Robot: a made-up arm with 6 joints. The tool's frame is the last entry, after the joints. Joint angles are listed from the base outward. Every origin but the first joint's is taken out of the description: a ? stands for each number. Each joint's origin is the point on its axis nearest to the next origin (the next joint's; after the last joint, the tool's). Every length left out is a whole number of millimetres.
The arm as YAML. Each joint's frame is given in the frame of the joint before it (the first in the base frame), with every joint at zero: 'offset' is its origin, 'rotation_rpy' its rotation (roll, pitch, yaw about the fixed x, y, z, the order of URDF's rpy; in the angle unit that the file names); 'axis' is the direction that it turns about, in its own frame. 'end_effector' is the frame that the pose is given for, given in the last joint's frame.
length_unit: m
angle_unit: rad
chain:
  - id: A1
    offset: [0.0, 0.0, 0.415]
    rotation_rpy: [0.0, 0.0, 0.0]
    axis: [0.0, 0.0, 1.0]
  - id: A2
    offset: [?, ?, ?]
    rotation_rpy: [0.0, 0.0, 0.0]
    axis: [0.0, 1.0, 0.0]
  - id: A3
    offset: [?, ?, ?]
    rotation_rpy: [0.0, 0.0, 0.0]
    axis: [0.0, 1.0, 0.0]
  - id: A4
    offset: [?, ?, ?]
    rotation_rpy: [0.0, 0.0, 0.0]
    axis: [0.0, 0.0, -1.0]
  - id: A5
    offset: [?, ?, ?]
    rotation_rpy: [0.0, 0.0, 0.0]
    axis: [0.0, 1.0, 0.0]
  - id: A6
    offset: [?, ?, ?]
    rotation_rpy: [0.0, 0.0, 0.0]
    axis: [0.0, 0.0, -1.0]
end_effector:
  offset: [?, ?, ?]
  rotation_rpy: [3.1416, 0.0, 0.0]
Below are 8 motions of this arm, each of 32 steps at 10 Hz.
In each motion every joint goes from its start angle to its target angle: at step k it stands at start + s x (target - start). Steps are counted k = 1, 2, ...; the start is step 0. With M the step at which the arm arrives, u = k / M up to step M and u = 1 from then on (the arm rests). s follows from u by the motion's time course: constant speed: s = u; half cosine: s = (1 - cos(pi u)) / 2; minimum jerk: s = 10 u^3 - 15 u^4 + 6 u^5.
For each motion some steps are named. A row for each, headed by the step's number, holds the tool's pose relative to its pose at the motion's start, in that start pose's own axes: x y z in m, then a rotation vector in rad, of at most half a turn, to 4 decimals.
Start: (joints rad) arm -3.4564 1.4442 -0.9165 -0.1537 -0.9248 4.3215
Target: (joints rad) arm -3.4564 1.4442 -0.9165 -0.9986 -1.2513 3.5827
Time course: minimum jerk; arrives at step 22
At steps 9, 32:
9: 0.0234 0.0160 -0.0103 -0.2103 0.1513 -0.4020
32: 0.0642 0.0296 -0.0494 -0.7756 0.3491 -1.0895

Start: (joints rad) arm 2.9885 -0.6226 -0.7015 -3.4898 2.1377 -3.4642
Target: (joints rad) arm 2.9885 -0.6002 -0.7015 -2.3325 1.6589 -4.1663
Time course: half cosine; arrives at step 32
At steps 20, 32:
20: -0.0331 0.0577 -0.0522 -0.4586 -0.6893 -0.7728
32: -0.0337 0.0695 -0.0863 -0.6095 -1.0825 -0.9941

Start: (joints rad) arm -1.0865 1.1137 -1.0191 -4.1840 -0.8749 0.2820
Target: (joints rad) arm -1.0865 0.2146 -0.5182 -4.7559 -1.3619 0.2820
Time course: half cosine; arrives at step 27
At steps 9, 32:
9: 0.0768 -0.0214 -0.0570 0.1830 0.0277 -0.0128
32: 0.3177 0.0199 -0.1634 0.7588 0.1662 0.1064

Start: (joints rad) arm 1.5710 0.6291 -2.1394 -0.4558 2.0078 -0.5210
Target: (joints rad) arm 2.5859 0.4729 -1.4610 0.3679 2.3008 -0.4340
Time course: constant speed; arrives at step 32
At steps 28, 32:
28: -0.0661 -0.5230 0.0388 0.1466 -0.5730 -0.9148
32: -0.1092 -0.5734 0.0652 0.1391 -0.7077 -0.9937

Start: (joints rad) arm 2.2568 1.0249 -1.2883 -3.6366 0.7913 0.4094
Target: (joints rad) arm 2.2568 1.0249 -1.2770 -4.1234 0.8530 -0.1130
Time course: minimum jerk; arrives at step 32
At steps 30, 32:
30: 0.0039 0.0099 0.0001 -0.3742 0.0022 -0.8403
32: 0.0039 0.0100 0.0001 -0.3751 0.0020 -0.8421

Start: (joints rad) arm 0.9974 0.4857 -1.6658 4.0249 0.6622 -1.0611
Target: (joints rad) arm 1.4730 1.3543 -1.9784 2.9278 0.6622 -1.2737
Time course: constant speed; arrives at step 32
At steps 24, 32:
24: 0.2821 0.3137 -0.1060 -0.7691 -0.4063 -0.8942
32: 0.3915 0.3773 -0.1906 -1.0409 -0.6451 -1.1335

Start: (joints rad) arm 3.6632 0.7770 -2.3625 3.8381 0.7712 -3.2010
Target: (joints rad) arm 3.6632 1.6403 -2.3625 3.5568 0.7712 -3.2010
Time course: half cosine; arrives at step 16
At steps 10, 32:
10: -0.2954 0.2681 -0.2060 -0.0808 -0.4993 -0.3703
32: -0.3633 0.3870 -0.3560 -0.1000 -0.7429 -0.5075

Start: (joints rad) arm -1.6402 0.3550 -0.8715 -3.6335 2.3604 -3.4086
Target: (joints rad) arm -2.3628 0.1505 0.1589 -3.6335 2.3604 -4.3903
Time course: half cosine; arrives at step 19
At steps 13, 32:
13: 0.1962 0.0789 -0.1756 -0.0646 -0.8320 -0.9745
32: 0.2633 0.0585 -0.1967 -0.0344 -1.1061 -1.1959

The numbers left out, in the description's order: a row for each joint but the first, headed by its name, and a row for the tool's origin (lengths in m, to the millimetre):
A2: 0.0 0.0 0.0
A3: 0.076 0.0 0.405
A4: 0.06 0.0 -0.263
A5: 0.0 0.0 0.0
A6: 0.062 0.0 -0.079
tool: 0.0 0.0 0.0

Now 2 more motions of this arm.
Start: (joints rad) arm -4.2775 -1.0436 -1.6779 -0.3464 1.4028 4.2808
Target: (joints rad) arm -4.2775 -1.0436 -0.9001 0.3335 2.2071 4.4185
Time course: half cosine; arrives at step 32
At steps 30, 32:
30: 0.1936 -0.1282 0.1454 1.2089 1.1782 -0.0639
32: 0.1952 -0.1297 0.1453 1.2210 1.1890 -0.0652

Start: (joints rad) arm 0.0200 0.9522 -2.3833 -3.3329 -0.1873 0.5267
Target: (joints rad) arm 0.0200 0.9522 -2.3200 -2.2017 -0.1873 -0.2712
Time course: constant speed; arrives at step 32
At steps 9, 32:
9: 0.0142 0.0204 0.0000 -0.0474 0.0403 0.0881
32: 0.0168 0.0740 -0.0040 -0.1688 0.0814 0.3201

